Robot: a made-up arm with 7 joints.
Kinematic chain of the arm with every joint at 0, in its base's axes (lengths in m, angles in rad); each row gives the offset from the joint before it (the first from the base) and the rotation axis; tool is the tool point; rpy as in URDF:
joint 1: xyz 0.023 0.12 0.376 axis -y
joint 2: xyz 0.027 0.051 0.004 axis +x
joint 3: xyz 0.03 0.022 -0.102 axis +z
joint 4: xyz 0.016 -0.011 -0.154 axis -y
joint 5: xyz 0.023 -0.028 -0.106 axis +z
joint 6: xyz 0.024 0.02 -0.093 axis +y
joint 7: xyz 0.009 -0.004 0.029 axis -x
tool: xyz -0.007 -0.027 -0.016 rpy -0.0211 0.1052 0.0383
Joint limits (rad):
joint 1: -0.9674..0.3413
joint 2: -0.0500..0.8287
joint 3: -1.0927..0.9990
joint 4: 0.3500..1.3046
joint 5: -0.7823..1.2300
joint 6: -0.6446..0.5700
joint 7: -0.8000..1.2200
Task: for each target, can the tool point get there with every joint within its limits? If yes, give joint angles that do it. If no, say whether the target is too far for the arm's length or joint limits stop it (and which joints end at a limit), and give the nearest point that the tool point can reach.
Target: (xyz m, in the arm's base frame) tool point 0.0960 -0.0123 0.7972
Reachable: no: joint limits stop it (at a limit: joint 1, joint 2, joint 4, joint 6, joint 7) | nearest point 0.2511 0.0222 0.2303 | short by 0.589 m
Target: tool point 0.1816 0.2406 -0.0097
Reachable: yes | joints -0.1537 0.3884 -0.2341 0.7585 -0.2142 -0.1185 -0.0074
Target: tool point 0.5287 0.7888 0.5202
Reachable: no: too far | nearest point 0.2710 0.5205 0.3505 | short by 0.409 m
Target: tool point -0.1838 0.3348 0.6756
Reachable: no: joint limits stop it (at a limit: joint 1, joint 2, joint 3, joint 4, joint 6, joint 7) | nearest point 0.1831 0.4657 0.4042 | short by 0.475 m
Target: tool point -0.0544 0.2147 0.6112
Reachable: no: joint limits stop it (at a limit: joint 1, joint 2, joint 3, joint 4, joint 6, joint 7) | nearest point 0.1937 0.4561 0.4100 | short by 0.400 m
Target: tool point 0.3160 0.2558 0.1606
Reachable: yes | joints 0.1901 0.4805 -0.0168 1.1461 -0.4375 0.3751 0.6543
